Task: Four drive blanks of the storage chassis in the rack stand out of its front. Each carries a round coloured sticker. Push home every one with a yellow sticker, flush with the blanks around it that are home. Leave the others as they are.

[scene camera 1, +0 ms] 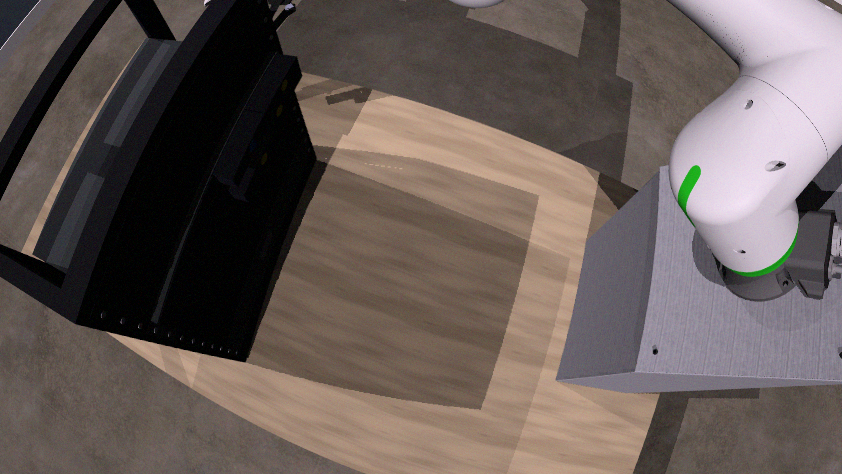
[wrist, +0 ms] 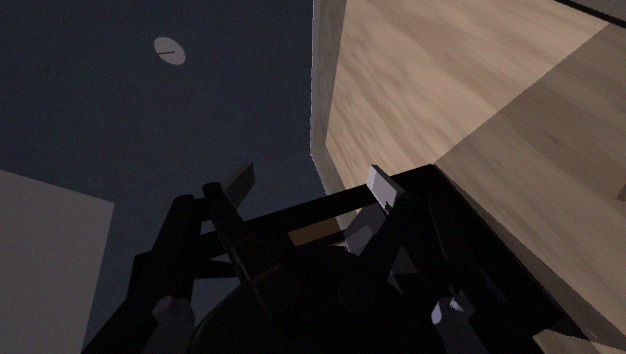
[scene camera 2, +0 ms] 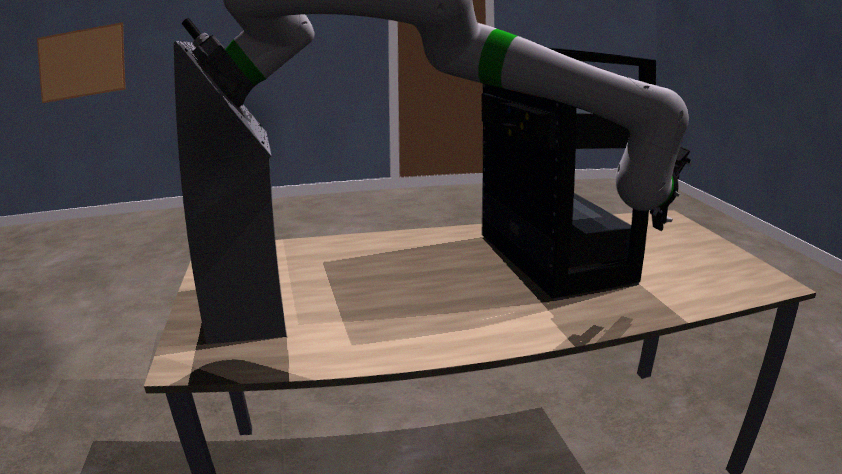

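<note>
The dark rack (scene camera 1: 141, 141) (scene camera 2: 563, 206) (wrist: 310, 206) stands on the table. The storage chassis (scene camera 1: 289, 63) sits high in it and is very dark. Three yellow stickers show on its front: one yellow sticker (scene camera 1: 284, 85) (scene camera 2: 527, 116), a second yellow sticker (scene camera 1: 279, 110) (scene camera 2: 521, 125) and a third yellow sticker (scene camera 1: 263, 158) (scene camera 2: 509, 132). A faint bluish spot (scene camera 1: 254, 143) is near them. How far each blank stands out is too dark to tell. My gripper (scene camera 2: 675, 189) (wrist: 311, 173) is open and empty, beyond the rack's open-framed side in scene camera 2, apart from the stickers.
The arm (scene camera 2: 565, 76) reaches over the rack from its grey pedestal (scene camera 1: 612, 282) (scene camera 2: 229, 235). The wooden table (scene camera 1: 412, 435) (scene camera 2: 412, 365) (wrist: 425, 75) carries the rack and pedestal. The rack's upright frame bars show near the fingers in the wrist view.
</note>
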